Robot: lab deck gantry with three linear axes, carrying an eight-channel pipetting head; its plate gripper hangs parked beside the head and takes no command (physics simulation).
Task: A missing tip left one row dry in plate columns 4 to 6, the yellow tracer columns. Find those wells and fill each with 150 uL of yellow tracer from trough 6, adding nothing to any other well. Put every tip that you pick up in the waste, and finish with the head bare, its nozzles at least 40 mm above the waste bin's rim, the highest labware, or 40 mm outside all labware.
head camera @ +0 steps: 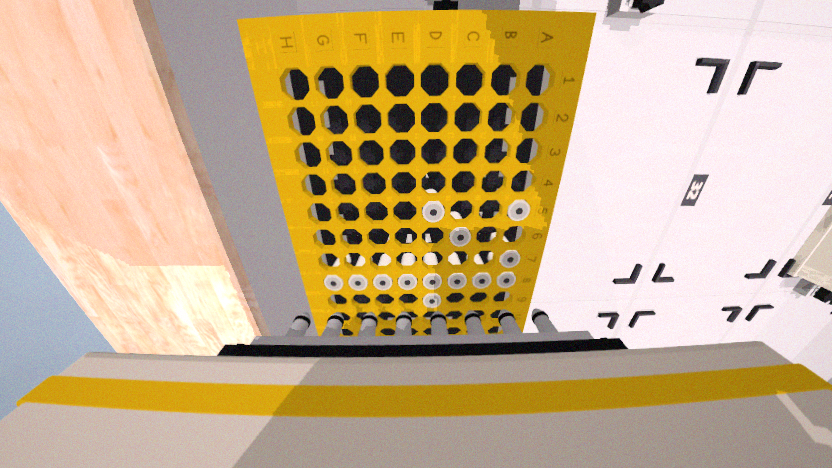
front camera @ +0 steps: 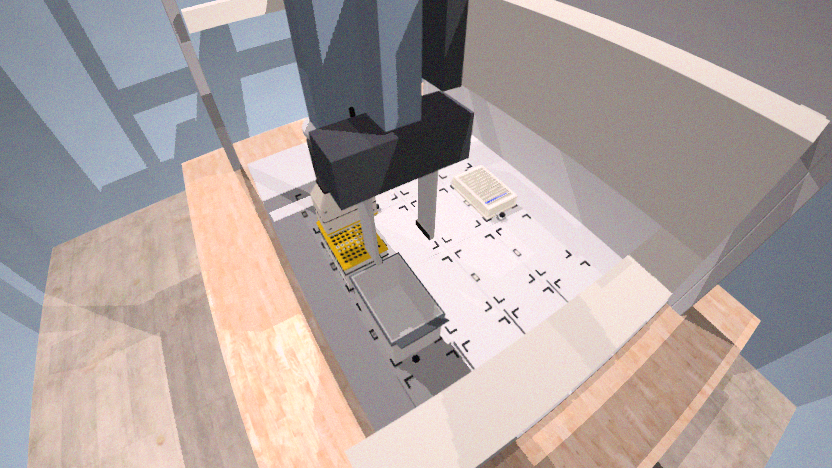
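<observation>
The yellow tip rack (front camera: 351, 263) (head camera: 372, 22) lies below the pipetting head (front camera: 336, 210) (head camera: 407, 372). In the head view, pale tips stand at A5, D5, C6, A7, D9 and along column 8; the last columns are partly hidden. The head's nozzles (head camera: 438, 321) look bare and hang over the rack's far columns. The grey waste bin (front camera: 420, 333) stands in front of the rack. A cream ribbed trough block (front camera: 484, 190) (head camera: 819, 259) with a blue strip stands at the right; trough 6 cannot be told. The parked plate gripper (front camera: 400, 245) is open, nothing between its fingers. The well plate does not show.
The dark gantry block (front camera: 401, 151) hides part of the head and the deck behind it. Black corner brackets (head camera: 710, 74) mark deck positions. A wooden edge (front camera: 232, 256) (head camera: 145, 192) runs along the left, and a clear panel stands at the right.
</observation>
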